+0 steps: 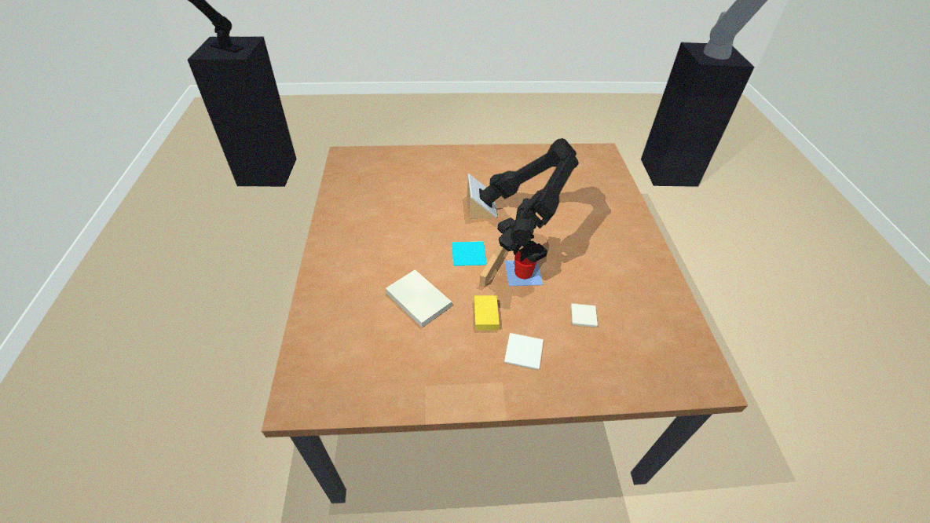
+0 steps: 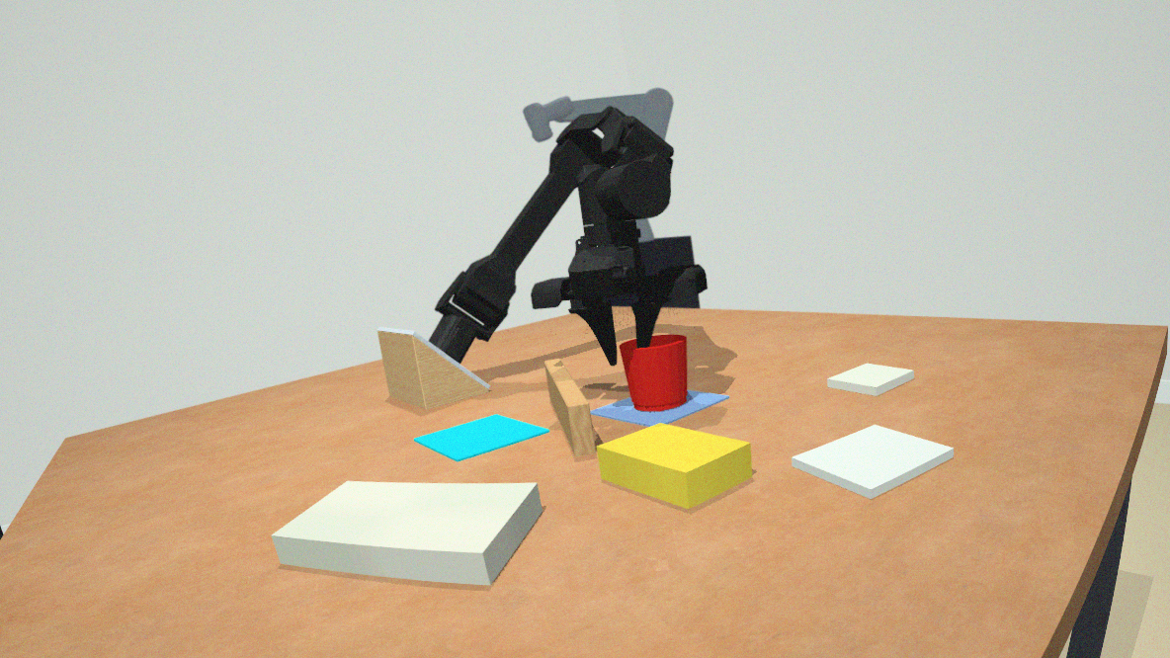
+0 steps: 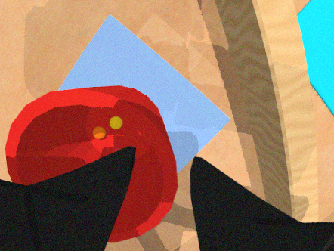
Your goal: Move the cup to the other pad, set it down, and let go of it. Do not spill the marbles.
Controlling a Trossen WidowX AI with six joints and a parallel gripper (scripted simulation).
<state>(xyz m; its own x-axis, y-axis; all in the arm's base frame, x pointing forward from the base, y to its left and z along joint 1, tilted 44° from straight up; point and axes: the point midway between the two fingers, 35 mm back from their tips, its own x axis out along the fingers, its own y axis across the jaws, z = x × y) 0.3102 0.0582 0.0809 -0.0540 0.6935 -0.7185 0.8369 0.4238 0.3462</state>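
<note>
Now: gripper tip 30 mm short of the red cup, 20 mm to the right of it and 10 mm above it. The rest, counted from my gripper tip: blue pad 60 mm below, 20 mm to the left, 20 mm ahead; then wooden plank 70 mm to the right, 40 mm below, 20 mm behind; then cyan pad 160 mm to the right, 70 mm behind, 60 mm below.
</note>
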